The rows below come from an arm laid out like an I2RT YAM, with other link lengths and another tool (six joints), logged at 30 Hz.
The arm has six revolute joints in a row. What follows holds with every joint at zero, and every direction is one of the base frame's.
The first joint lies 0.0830 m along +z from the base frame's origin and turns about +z.
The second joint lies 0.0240 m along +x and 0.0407 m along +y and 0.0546 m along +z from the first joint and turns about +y.
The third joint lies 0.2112 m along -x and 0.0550 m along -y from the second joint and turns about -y.
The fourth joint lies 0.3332 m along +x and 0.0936 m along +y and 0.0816 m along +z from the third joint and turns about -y.
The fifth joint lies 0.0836 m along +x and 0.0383 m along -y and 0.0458 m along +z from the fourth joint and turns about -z.
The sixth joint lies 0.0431 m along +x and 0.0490 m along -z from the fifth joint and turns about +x.
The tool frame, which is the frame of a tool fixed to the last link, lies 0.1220 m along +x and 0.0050 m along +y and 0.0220 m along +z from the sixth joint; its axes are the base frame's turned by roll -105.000, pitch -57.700 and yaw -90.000 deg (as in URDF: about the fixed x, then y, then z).
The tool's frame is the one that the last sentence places.
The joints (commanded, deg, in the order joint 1, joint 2, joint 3, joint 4, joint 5, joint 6), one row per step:
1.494 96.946 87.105 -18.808 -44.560 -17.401
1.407 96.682 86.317 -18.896 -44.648 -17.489
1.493 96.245 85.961 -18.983 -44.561 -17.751
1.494 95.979 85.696 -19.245 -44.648 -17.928
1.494 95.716 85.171 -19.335 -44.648 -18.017
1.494 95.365 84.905 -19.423 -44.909 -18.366
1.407 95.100 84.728 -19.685 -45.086 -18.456
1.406 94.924 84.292 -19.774 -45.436 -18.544
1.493 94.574 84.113 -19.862 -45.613 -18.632
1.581 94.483 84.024 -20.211 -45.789 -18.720
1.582 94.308 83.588 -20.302 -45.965 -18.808
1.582 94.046 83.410 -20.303 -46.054 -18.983
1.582 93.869 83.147 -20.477 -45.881 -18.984
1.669 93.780 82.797 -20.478 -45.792 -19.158
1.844 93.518 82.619 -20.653 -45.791 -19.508
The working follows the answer.
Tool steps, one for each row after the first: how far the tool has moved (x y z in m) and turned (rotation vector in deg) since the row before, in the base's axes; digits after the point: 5 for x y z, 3 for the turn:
-0.00154 -0.00071 -0.00482 -0.026 0.550 0.020
-0.00182 0.00070 0.00054 -0.201 -0.183 0.101
-0.00157 0.00018 -0.00061 -0.071 0.135 0.139
-0.00140 -0.00002 -0.00255 -0.063 0.288 0.031
-0.00193 0.00053 0.00089 -0.078 -0.245 0.350
-0.00135 -0.00053 0.00027 0.030 0.111 0.098
-0.00176 0.00063 -0.00217 0.116 0.289 0.333
-0.00187 0.00115 0.00157 0.040 -0.145 0.271
-0.00149 0.00116 -0.00081 0.029 0.285 0.271
-0.00144 0.00032 -0.00237 0.030 0.290 0.184
-0.00110 0.00018 0.00091 -0.053 -0.210 0.139
-0.00067 -0.00034 -0.00144 -0.097 0.257 -0.148
-0.00080 0.00069 -0.00243 -0.154 0.133 0.074
-0.00180 0.00171 0.00027 -0.204 -0.166 0.302

Tool pose at each row, in the base's axes (x y z in m, rotation vector in deg; rounded; the steps above come from the unrounded poses):
0.56472 0.17972 0.29234 -131.609 -6.672 -66.058
0.56318 0.17900 0.28752 -131.927 -6.503 -65.414
0.56136 0.17970 0.28806 -131.972 -6.807 -65.614
0.55979 0.17988 0.28745 -132.065 -6.957 -65.402
0.55839 0.17987 0.28490 -132.266 -6.922 -65.062
0.55645 0.18040 0.28579 -132.094 -7.459 -65.188
0.55510 0.17987 0.28606 -132.096 -7.511 -65.004
0.55334 0.18050 0.28389 -132.046 -7.711 -64.481
0.55147 0.18165 0.28546 -131.849 -8.051 -64.507
0.54998 0.18281 0.28465 -131.890 -8.232 -64.035
0.54854 0.18313 0.28228 -131.959 -8.312 -63.600
0.54744 0.18330 0.28319 -131.851 -8.582 -63.785
0.54677 0.18296 0.28175 -132.117 -8.372 -63.576
0.54597 0.18365 0.27932 -132.299 -8.495 -63.409
0.54417 0.18536 0.27959 -132.297 -9.022 -63.488

